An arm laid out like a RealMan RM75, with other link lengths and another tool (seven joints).
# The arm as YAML. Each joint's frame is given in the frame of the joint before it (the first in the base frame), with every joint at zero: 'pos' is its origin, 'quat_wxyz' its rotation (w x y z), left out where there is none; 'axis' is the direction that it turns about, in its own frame. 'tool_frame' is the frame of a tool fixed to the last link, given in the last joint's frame.
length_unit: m
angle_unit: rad
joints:
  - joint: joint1
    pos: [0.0, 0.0, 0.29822]
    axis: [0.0, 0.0, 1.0]
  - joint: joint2
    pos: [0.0, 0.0, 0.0]
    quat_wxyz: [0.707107, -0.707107, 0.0, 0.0]
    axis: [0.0, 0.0, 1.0]
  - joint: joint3
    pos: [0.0, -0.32, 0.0]
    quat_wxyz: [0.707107, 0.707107, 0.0, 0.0]
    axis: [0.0, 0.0, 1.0]
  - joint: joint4
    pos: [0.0, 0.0, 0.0]
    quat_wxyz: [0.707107, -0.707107, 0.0, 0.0]
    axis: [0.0, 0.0, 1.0]
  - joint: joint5
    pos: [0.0, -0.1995, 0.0]
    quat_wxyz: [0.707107, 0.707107, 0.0, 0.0]
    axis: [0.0, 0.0, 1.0]
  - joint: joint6
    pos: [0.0, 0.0, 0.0]
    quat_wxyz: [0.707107, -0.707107, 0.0, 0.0]
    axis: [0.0, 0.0, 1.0]
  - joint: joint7
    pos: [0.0, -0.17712, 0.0]
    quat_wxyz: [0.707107, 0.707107, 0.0, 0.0]
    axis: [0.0, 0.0, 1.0]
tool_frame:
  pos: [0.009, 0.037, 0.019]
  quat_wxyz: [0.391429, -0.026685, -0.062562, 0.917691]
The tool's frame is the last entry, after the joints.
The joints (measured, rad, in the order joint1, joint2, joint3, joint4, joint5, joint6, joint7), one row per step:
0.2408 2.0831 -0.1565 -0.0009 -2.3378 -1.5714 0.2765
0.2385 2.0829 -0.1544 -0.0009 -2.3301 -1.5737 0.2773
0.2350 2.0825 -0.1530 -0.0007 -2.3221 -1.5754 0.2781
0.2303 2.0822 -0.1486 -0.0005 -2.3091 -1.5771 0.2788
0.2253 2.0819 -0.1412 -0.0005 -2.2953 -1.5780 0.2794
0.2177 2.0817 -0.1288 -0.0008 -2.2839 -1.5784 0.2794
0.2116 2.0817 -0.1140 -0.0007 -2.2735 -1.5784 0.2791
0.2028 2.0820 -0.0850 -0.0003 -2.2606 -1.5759 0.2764
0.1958 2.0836 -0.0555 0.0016 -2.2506 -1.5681 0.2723
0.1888 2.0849 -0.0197 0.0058 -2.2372 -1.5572 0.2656
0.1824 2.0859 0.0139 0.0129 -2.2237 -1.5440 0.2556
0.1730 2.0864 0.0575 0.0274 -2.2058 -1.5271 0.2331
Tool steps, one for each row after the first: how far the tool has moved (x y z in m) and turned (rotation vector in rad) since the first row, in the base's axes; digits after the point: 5 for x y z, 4 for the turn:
0.00007 0.00096 0.00107 0.0082 0.0042 -0.0064
0.00049 0.00147 0.00212 0.0159 0.0077 -0.0142
0.00115 0.00301 0.00380 0.0306 0.0129 -0.0270
0.00211 0.00517 0.00579 0.0485 0.0178 -0.0422
0.00378 0.00692 0.00801 0.0690 0.0222 -0.0611
0.00521 0.00932 0.01029 0.0907 0.0269 -0.0792
0.00789 0.01369 0.01387 0.1273 0.0316 -0.1081
0.01054 0.01809 0.01627 0.1610 0.0334 -0.1367
0.01395 0.02392 0.01949 0.2028 0.0346 -0.1708
0.01746 0.02935 0.02230 0.2428 0.0340 -0.2033
0.02204 0.03564 0.02600 0.2977 0.0311 -0.2420

